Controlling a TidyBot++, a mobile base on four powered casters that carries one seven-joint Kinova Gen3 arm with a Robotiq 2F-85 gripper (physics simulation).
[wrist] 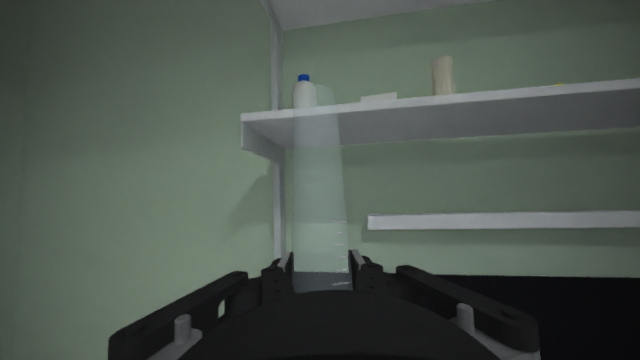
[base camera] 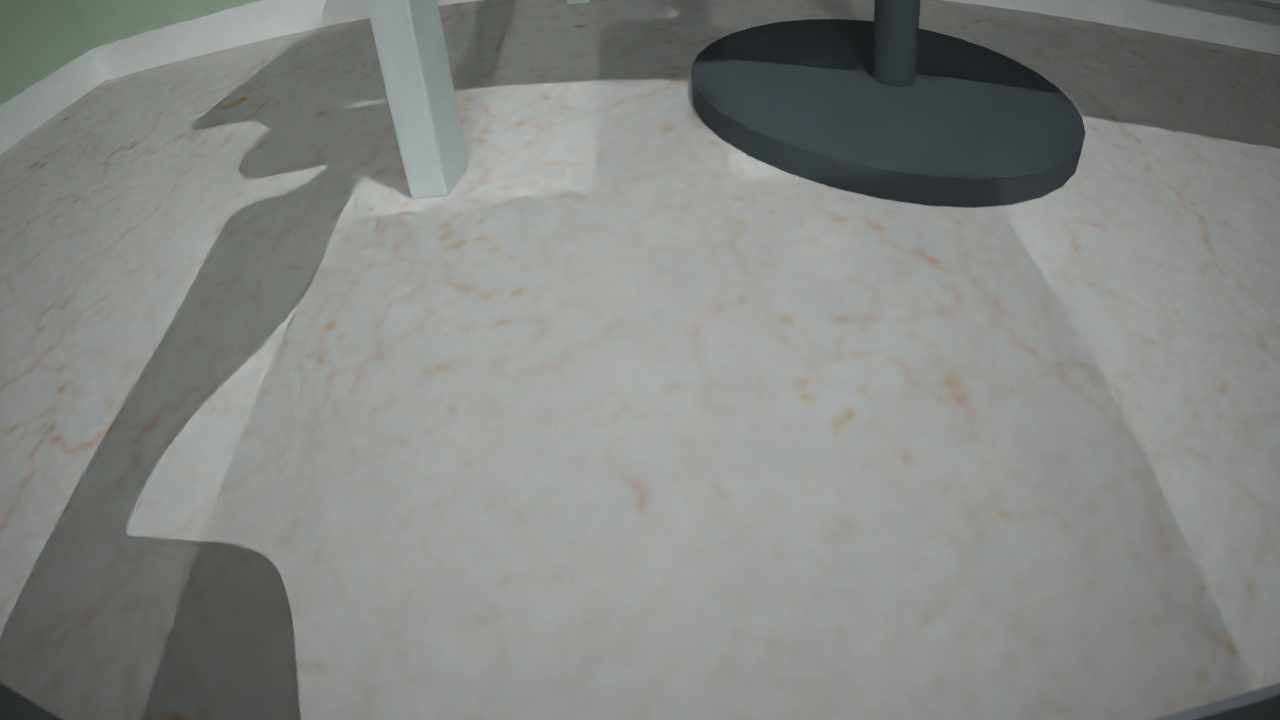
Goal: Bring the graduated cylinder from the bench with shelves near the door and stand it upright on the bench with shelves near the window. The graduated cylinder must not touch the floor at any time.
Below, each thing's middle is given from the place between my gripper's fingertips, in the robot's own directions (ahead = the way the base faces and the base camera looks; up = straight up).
Now: the graduated cylinder (wrist: pixel 321 260) 30 mm behind my hand, 10 mm to the right of it and 20 mm below it.
